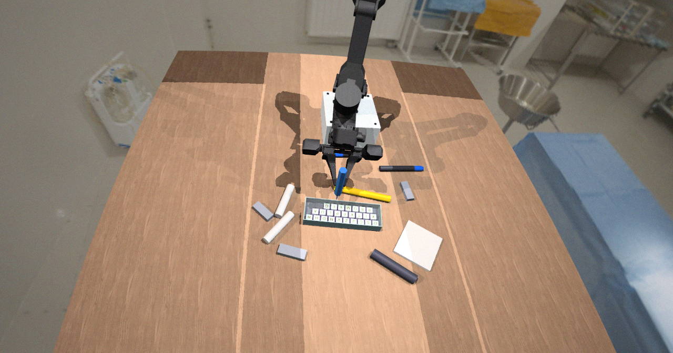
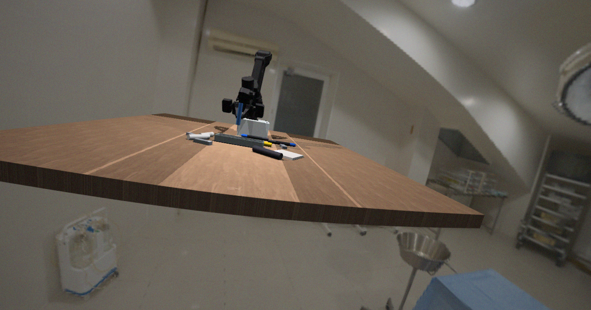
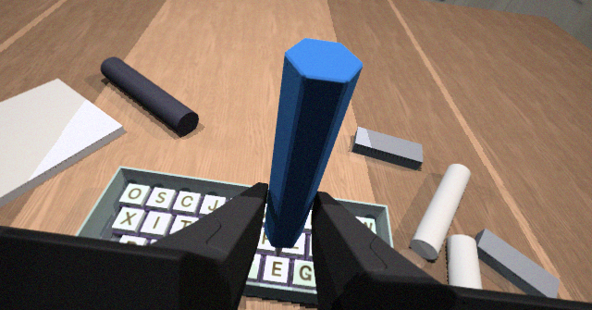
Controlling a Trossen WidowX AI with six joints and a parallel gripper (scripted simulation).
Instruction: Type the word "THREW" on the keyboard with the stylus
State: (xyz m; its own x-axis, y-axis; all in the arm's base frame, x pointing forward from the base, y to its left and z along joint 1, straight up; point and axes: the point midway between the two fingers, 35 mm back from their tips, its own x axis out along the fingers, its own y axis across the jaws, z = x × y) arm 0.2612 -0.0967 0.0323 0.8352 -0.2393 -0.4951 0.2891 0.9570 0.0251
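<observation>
Now: gripper tip 180 mm to the left of the grey block, 100 mm above it and 20 mm past it. The rest, counted from my gripper tip: blue stylus 20 mm below; dark cylinder 190 mm ahead, 100 mm to the left, 100 mm below; yellow pen 100 mm below, 90 mm to the left, 30 mm behind.
</observation>
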